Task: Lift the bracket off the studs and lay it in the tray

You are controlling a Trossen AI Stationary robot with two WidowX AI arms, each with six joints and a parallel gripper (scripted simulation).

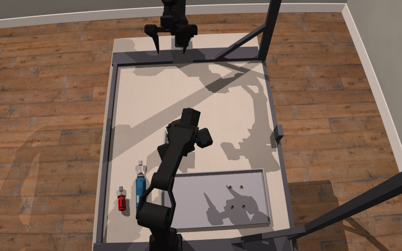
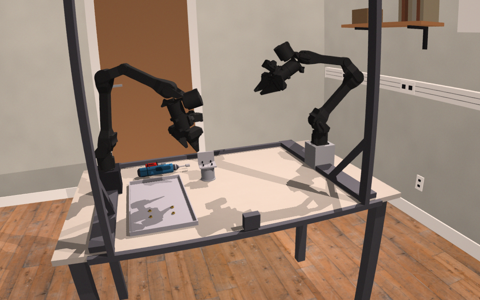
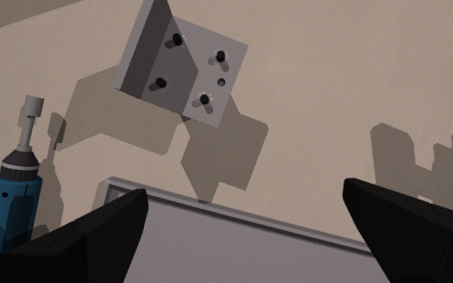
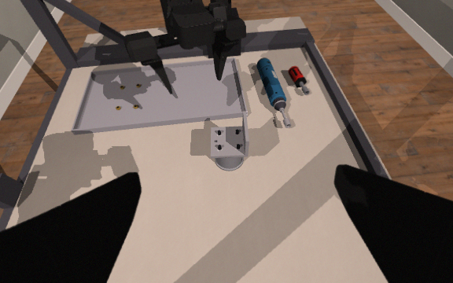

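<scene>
Now: the grey l-shaped bracket 60 mm ahead of my left hand, 70 mm to the right of it and 110 mm below it. From my left hand the other things lie so: small red screwdriver 250 mm ahead, 160 mm to the left, 170 mm below; then grey cylindrical joint module 60 mm ahead, 70 mm to the right, 150 mm below; then grey tray 110 mm behind, 140 mm to the left, 180 mm below.
</scene>
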